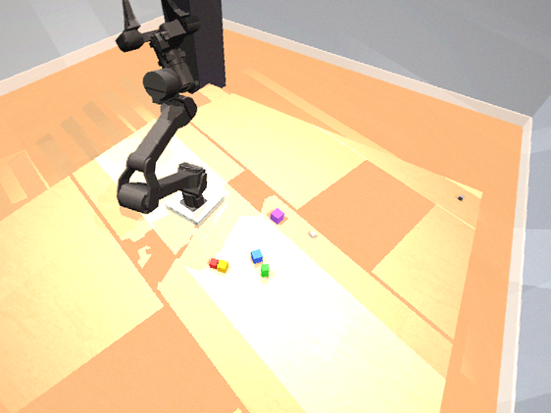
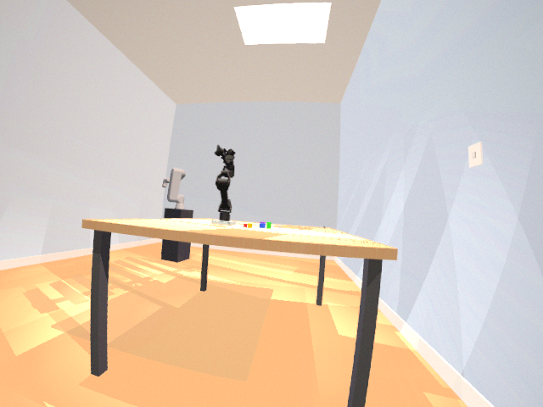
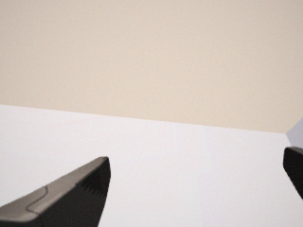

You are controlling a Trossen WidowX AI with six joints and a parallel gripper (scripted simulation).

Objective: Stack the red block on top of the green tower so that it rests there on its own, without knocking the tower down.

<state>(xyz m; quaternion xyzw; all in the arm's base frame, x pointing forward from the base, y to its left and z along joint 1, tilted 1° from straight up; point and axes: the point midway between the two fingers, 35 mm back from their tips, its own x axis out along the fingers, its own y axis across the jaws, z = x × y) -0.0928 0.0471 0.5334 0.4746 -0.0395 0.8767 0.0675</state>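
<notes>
Right now my gripper tip is 320 mm short of the red block, 180 mm to the left of it and 570 mm above it. Round my gripper tip: blue block (400 mm ahead, 80 mm to the right, 570 mm below); then purple block (360 mm ahead, 70 mm to the left, 570 mm below); then yellow block (340 mm ahead, 170 mm to the right, 570 mm below).
</notes>
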